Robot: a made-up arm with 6 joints. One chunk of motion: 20 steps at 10 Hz.
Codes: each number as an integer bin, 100 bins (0 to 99) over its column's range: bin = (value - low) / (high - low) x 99, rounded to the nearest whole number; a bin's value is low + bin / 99 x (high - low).
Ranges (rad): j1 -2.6..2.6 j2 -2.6..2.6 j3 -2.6..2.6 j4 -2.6..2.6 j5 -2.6..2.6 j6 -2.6..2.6
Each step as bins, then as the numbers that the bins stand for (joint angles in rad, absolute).
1 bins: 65 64 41 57 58 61
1 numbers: 0.8141 0.7616 -0.4465 0.3939 0.4465 0.6040
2 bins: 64 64 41 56 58 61
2 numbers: 0.7616 0.7616 -0.4465 0.3414 0.4465 0.6040
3 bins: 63 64 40 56 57 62
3 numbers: 0.7091 0.7616 -0.4990 0.3414 0.3939 0.6566
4 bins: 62 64 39 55 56 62
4 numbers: 0.6566 0.7616 -0.5515 0.2889 0.3414 0.6566
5 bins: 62 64 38 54 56 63
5 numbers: 0.6566 0.7616 -0.6040 0.2364 0.3414 0.7091
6 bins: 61 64 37 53 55 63
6 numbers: 0.6040 0.7616 -0.6566 0.1838 0.2889 0.7091
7 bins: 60 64 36 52 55 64
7 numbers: 0.5515 0.7616 -0.7091 0.1313 0.2889 0.7616
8 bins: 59 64 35 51 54 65
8 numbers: 0.4990 0.7616 -0.7616 0.0788 0.2364 0.8141
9 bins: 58 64 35 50 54 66
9 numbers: 0.4465 0.7616 -0.7616 0.0263 0.2364 0.8667
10 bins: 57 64 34 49 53 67
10 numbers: 0.3939 0.7616 -0.8141 -0.0263 0.1838 0.9192
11 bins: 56 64 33 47 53 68
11 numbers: 0.3414 0.7616 -0.8667 -0.1313 0.1838 0.9717
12 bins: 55 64 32 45 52 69
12 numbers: 0.2889 0.7616 -0.9192 -0.2364 0.1313 1.0242
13 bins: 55 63 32 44 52 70
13 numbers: 0.2889 0.7091 -0.9192 -0.2889 0.1313 1.0768
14 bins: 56 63 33 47 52 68
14 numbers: 0.3414 0.7091 -0.8667 -0.1313 0.1313 0.9717
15 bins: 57 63 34 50 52 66
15 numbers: 0.3939 0.7091 -0.8141 0.0263 0.1313 0.8667
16 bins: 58 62 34 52 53 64
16 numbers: 0.4465 0.6566 -0.8141 0.1313 0.1838 0.7616
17 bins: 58 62 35 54 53 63
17 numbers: 0.4465 0.6566 -0.7616 0.2364 0.1838 0.7091
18 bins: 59 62 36 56 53 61
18 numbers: 0.4990 0.6566 -0.7091 0.3414 0.1838 0.6040
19 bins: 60 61 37 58 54 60
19 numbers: 0.5515 0.6040 -0.6566 0.4465 0.2364 0.5515
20 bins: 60 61 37 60 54 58
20 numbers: 0.5515 0.6040 -0.6566 0.5515 0.2364 0.4465
